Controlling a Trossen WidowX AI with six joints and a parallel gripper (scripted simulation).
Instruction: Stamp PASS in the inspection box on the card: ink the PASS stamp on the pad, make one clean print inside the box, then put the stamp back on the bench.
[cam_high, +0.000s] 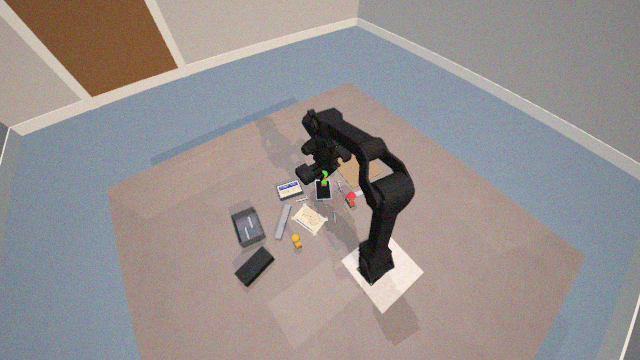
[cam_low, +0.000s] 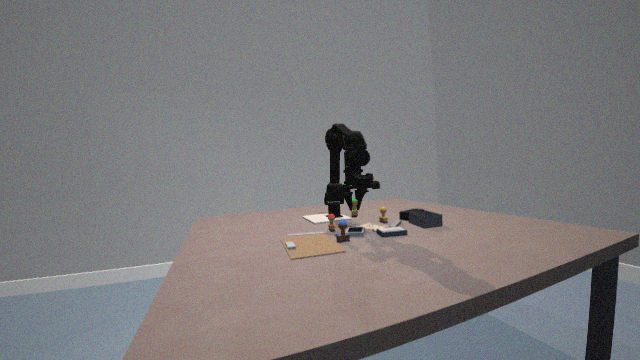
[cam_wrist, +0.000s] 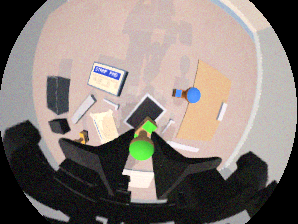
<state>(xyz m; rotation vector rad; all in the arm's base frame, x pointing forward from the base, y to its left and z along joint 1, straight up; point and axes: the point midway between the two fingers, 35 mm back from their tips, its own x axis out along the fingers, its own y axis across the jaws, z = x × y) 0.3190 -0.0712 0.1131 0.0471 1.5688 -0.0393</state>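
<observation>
Now: gripper tip 6 cm past the cream card, 11 cm to the right of it and 9 cm above it. Round my gripper tip: dark ink pad (8 cm below); then blue-knobbed stamp (6 cm ahead, 8 cm to the right, 7 cm below); then green-knobbed stamp (right at my gripper tip).
</observation>
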